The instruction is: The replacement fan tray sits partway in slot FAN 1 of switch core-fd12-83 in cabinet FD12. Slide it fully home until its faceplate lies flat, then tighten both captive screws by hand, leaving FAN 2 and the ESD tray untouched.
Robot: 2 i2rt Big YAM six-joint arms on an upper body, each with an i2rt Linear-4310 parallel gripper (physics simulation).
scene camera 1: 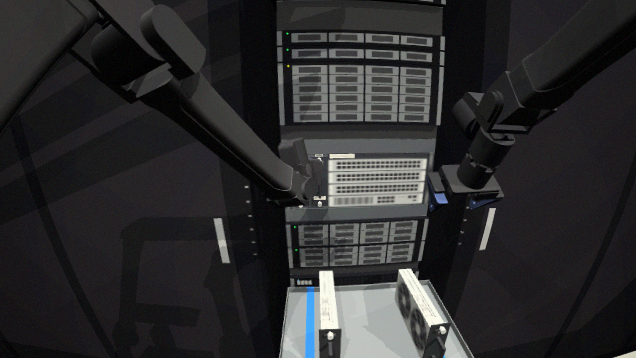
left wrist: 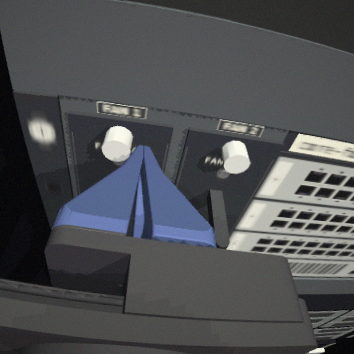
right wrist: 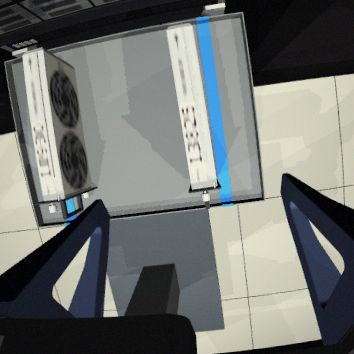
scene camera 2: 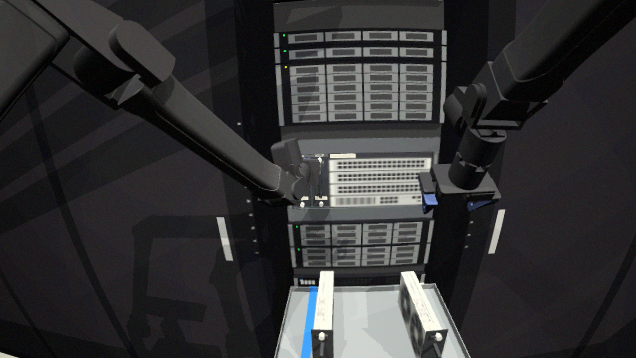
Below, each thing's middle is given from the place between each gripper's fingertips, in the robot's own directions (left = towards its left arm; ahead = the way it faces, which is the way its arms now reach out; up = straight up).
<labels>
My right hand is 420 mm short of the fan tray (left wrist: pixel 219 172), 270 mm to the right of it and 40 mm above it. From my right hand the other things lie so: FAN 1 slot (left wrist: pixel 67 103): 450 mm ahead, 330 mm to the left, 40 mm below; then FAN 2 slot (left wrist: pixel 182 120): 450 mm ahead, 270 mm to the left, 40 mm below.
Right now my left hand is 12 cm short of the fan tray, 5 cm to the left of it and 6 cm above it. Also, from my left hand: FAN 1 slot 15 cm ahead, 1 cm to the left, 6 cm below; FAN 2 slot 15 cm ahead, 4 cm to the right, 6 cm below.
</labels>
